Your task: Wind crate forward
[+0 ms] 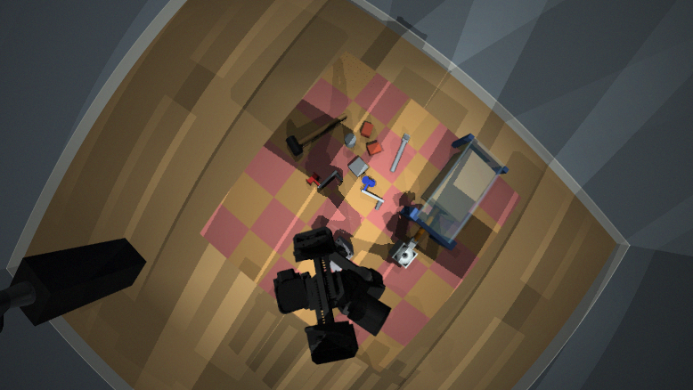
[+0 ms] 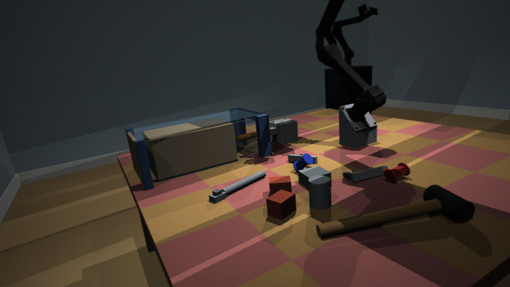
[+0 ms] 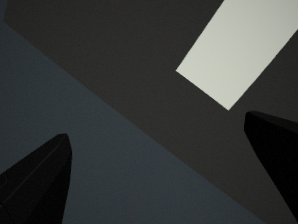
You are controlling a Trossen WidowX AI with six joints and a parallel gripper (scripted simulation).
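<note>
Right now my gripper tip is 800 mm above the grey crank arm, 160 mm to the right of it and 100 mm short of it. The rest, counted from my gripper tip: blue piece (780 mm below, 220 mm ahead, 20 mm to the right); then blue-knobbed winch handle (790 mm below, 190 mm ahead, 60 mm to the right); then red knob (790 mm below, 200 mm to the left, 60 mm ahead).
</note>
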